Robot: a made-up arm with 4 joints. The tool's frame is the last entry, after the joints.
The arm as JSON. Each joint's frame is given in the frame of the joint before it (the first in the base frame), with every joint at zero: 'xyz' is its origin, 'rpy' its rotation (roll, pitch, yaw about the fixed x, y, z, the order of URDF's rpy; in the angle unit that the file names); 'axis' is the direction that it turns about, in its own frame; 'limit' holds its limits. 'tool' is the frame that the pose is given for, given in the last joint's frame.
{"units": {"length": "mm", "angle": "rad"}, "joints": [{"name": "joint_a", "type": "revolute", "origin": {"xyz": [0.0, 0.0, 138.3], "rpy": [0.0, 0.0, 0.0]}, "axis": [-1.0, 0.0, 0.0], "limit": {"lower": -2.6, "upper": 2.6}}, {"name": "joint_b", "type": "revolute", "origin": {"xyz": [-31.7, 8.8, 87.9], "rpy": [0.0, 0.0, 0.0]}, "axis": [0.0, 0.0, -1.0], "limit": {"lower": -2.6, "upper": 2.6}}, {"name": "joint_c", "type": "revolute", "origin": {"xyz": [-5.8, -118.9, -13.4], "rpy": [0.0, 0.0, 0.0]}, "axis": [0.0, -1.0, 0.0], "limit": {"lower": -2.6, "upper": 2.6}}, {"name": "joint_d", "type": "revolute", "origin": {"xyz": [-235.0, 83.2, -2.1], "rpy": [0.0, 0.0, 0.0]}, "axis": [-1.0, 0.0, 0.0], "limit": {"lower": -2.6, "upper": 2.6}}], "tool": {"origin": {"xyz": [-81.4, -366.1, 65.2], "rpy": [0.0, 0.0, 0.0]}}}
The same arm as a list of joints. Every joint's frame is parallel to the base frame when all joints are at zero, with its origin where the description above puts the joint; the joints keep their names.
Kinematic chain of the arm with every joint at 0, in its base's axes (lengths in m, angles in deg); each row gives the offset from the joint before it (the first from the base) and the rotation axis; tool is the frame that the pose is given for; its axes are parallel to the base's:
joint_a: xyz 0.0000 0.0000 0.1383 axis -x
joint_b: xyz -0.0317 0.0088 0.0879 axis -z
joint_c: xyz -0.0058 -0.1189 -0.0134 axis -y
joint_d: xyz -0.2350 0.0832 -0.0021 axis -x
tool: xyz -0.0814 -0.3661 0.0652
Joint limits (deg, base to tool): -148.97..148.97 -148.97..148.97 -148.97..148.97 -148.97..148.97

